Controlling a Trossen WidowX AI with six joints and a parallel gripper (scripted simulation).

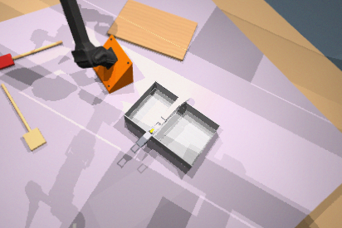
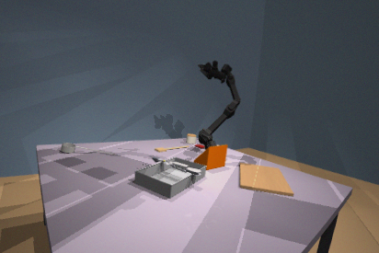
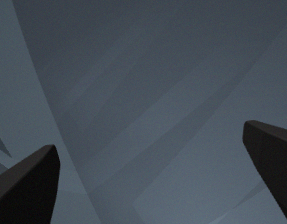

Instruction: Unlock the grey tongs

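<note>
Right now the yellow lock piece is 450 mm ahead of my gripper tip, 390 mm to the left of it and 550 mm below it. The rest, counted from my gripper tip: roasting tin: 440 mm ahead, 470 mm to the left, 580 mm below; cup: 100 mm behind, 130 mm to the right, 580 mm below; red spatula: 100 mm behind, 80 mm to the left, 610 mm below.
</note>
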